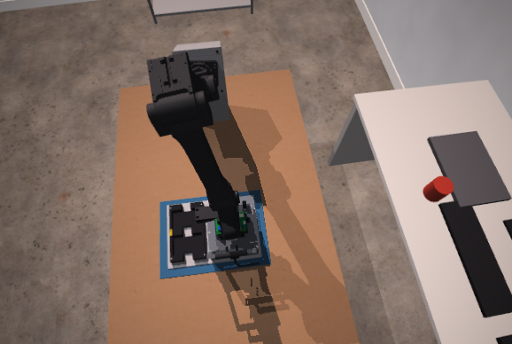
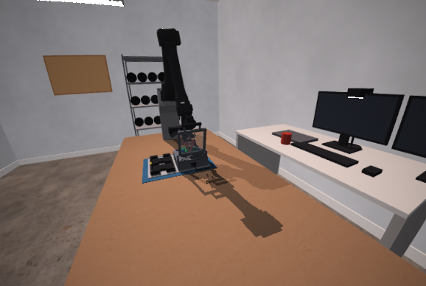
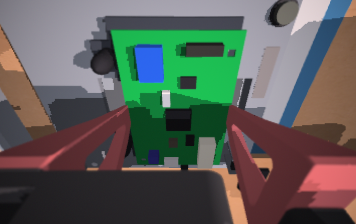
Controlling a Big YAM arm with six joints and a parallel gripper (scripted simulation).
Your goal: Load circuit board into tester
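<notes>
My hand is right at the green circuit board. Also, from my hand: clear lid: 13 cm ahead, 10 cm above, 2 cm to the left.
</notes>
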